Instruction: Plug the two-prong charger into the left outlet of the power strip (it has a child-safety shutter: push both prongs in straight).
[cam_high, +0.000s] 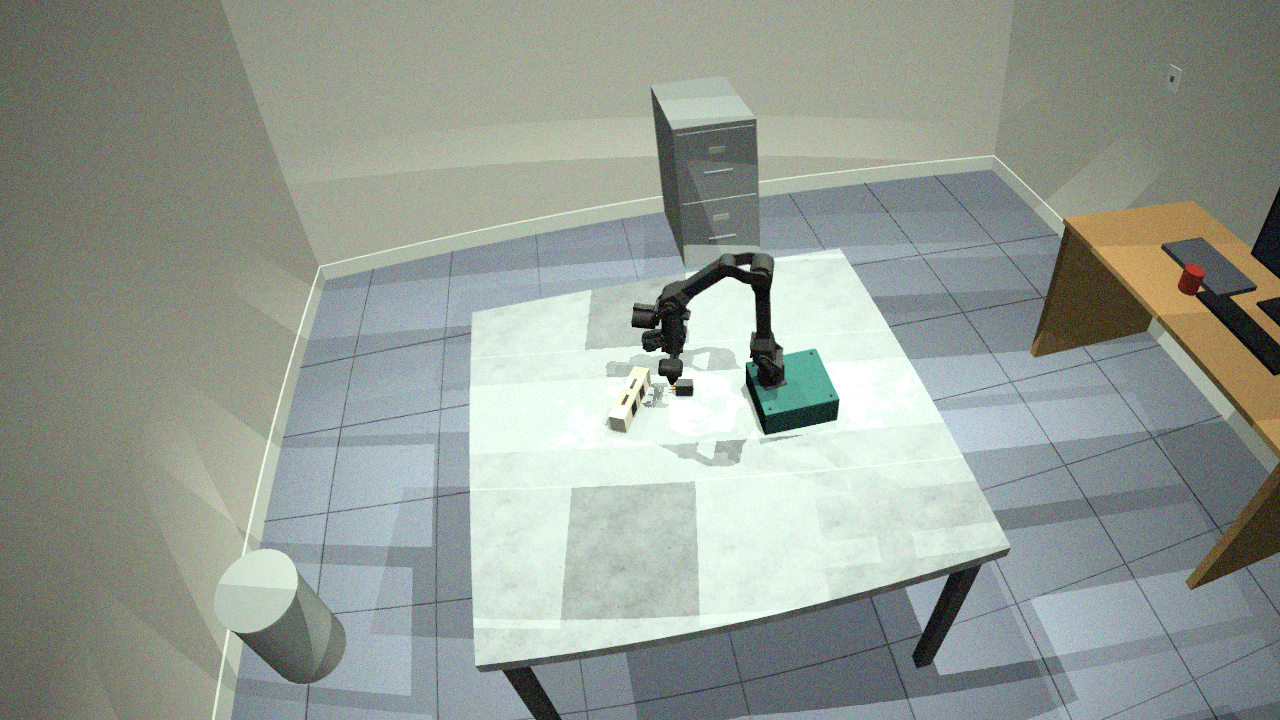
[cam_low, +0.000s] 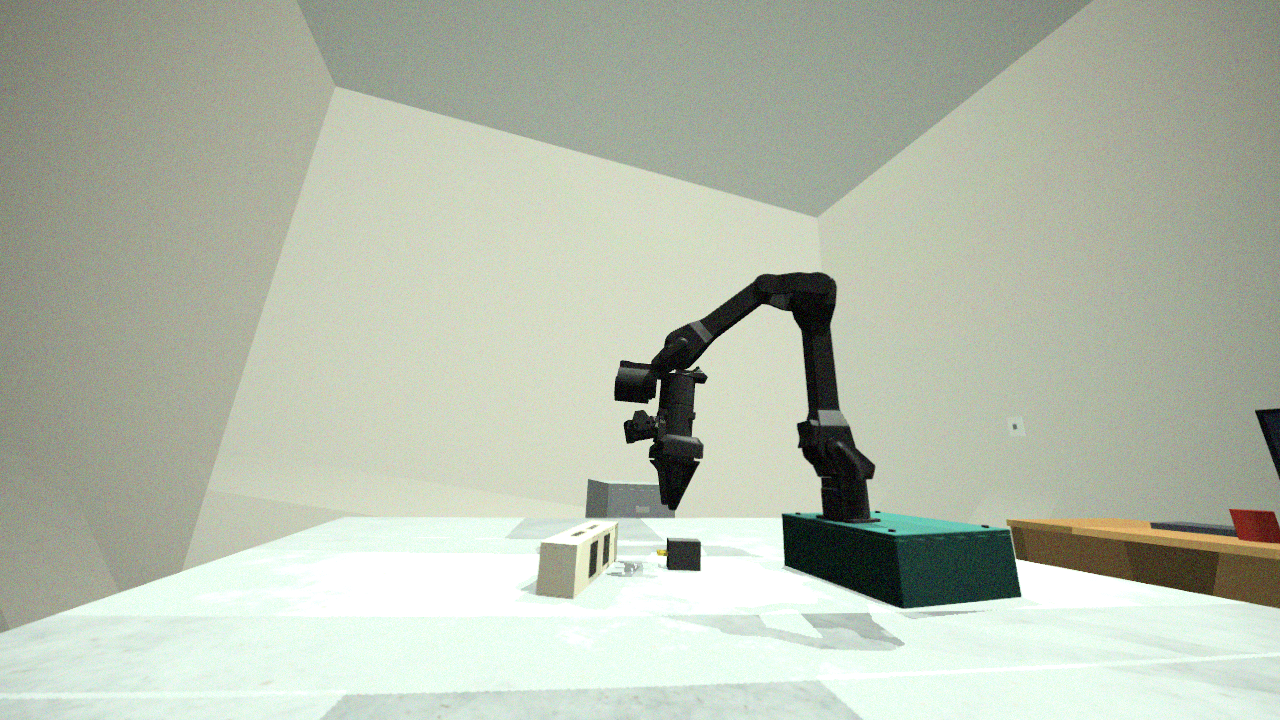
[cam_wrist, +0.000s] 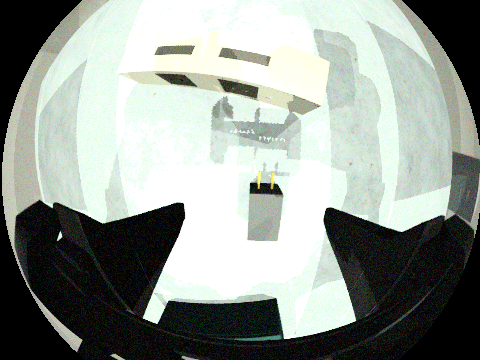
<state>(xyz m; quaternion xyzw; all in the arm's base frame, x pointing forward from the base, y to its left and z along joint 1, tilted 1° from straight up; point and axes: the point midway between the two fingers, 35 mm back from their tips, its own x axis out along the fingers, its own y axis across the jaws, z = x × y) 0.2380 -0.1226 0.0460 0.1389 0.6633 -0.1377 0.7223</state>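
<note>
My gripper tip is 1 cm past the charger, 1 cm to the left of it and 7 cm above it.
</note>
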